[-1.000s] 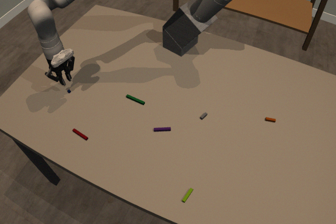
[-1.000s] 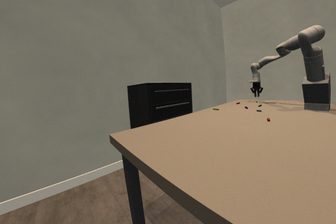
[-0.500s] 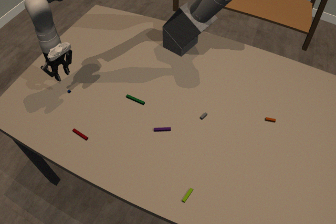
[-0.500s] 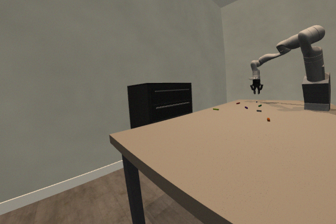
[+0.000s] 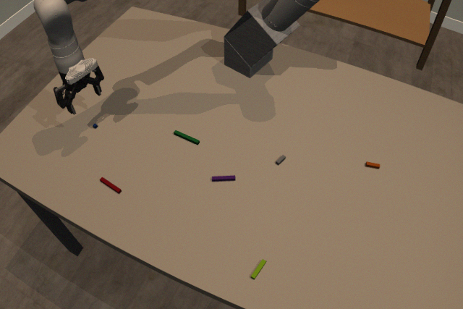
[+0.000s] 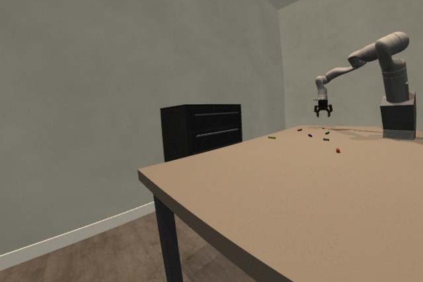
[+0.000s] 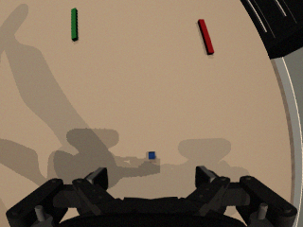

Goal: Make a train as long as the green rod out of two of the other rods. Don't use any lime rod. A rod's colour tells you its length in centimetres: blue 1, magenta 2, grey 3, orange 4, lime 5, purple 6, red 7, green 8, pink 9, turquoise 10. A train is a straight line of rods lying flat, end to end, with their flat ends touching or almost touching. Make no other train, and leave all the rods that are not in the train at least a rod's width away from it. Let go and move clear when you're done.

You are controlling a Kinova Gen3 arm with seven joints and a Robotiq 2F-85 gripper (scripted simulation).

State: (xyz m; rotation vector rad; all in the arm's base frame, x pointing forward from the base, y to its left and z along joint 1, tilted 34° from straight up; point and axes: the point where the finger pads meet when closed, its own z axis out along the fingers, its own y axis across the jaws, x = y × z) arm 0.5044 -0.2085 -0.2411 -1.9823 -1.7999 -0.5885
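Now: the red rod 120 mm ahead of my hand, 190 mm to the left of it and 100 mm below it. The rest, counted from my hand: green rod (130 mm behind, 260 mm to the left, 100 mm below); blue rod (100 mm below); purple rod (80 mm behind, 420 mm to the left, 100 mm below).
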